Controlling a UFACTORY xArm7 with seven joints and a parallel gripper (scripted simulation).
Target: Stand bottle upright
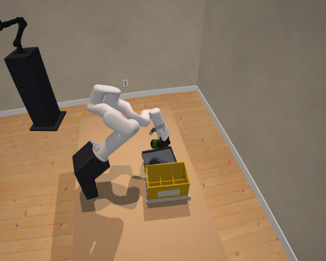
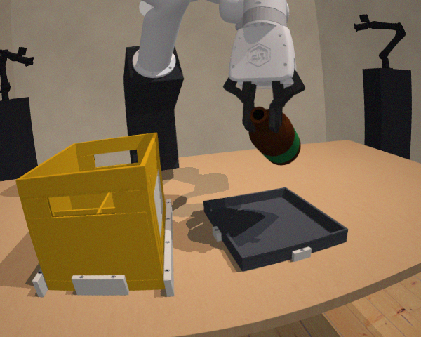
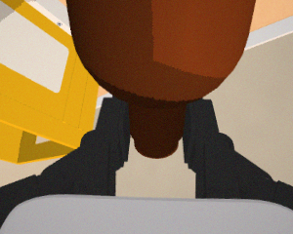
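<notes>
Now: the bottle 40 mm behind my hand, 20 mm to the left of it and 30 mm below it. Also, from my hand: yellow crate: 260 mm to the right, 120 mm below; tray: 60 mm behind, 20 mm to the left, 190 mm below.
</notes>
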